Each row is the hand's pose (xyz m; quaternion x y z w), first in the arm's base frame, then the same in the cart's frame.
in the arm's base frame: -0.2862 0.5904 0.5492 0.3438 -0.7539 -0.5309 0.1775
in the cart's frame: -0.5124 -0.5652 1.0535 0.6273 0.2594 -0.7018 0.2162
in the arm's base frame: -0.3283 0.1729 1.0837 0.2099 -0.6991 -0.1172 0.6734
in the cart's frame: 0.0718 -0.5963 0.7078 0.9368 -0.0239 -0.1953 0.2893
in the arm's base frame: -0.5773 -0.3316 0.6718 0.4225 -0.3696 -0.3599 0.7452
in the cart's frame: -0.2234 -0.2563 0.1755 0.8685 0.4148 -0.0532 0.2660
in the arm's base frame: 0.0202 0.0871 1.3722 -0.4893 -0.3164 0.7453 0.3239
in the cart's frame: 0.4783 -0.4589 0.8751 0.2793 -0.8932 0.3349 0.1095
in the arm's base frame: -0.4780 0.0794 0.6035 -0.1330 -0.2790 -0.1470 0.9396
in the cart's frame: -0.3752 -0.4070 0.5465 0.7409 0.0200 0.2748 0.6125
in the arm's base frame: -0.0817 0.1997 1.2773 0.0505 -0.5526 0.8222 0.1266
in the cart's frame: 0.3230 -0.5467 0.8908 -0.5126 0.7742 -0.0294 0.3703
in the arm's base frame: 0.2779 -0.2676 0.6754 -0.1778 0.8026 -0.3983 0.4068
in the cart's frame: 0.0697 0.2519 0.8010 -0.2804 0.5758 0.6388 0.4263
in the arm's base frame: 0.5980 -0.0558 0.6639 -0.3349 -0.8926 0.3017 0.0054
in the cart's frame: 0.1097 0.3354 1.1737 0.3879 -0.7814 -0.4560 0.1761
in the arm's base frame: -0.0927 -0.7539 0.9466 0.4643 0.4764 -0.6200 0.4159
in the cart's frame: 0.3250 0.1771 0.1873 0.1570 0.9470 0.2433 0.1390
